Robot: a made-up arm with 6 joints.
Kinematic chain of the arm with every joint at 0, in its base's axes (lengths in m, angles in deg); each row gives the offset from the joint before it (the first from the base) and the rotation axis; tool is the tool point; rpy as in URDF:
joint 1: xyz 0 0.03 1.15 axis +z
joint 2: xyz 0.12 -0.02 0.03 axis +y
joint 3: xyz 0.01 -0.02 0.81 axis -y
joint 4: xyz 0 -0.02 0.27 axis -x
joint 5: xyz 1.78 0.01 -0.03 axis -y
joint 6: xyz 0.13 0.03 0 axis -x
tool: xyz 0 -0.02 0 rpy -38.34 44.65 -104.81
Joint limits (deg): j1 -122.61..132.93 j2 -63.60..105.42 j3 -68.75..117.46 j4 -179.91..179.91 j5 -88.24..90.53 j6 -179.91..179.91
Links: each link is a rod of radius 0.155 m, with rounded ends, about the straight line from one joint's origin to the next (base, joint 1, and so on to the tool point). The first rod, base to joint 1, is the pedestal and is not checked.
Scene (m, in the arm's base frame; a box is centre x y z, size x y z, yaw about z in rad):
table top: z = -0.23
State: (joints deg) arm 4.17 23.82 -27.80 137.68 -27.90 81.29
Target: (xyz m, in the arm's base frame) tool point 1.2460 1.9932 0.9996
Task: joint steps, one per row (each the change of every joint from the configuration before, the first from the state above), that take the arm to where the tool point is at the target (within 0.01 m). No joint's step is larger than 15 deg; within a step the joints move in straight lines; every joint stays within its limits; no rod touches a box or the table.
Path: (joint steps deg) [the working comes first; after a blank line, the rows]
Joints at the target: 60.88 34.46 -0.40 139.92 -26.37 80.75
Straight joint move there: clear.

1: 14.18 2.66 6.85 0.56 0.38 -0.14
2: 14.18 2.66 6.85 0.56 0.39 -0.13
3: 14.17 2.66 6.85 0.56 0.38 -0.14
4: 14.18 2.66 6.85 0.56 0.38 -0.13

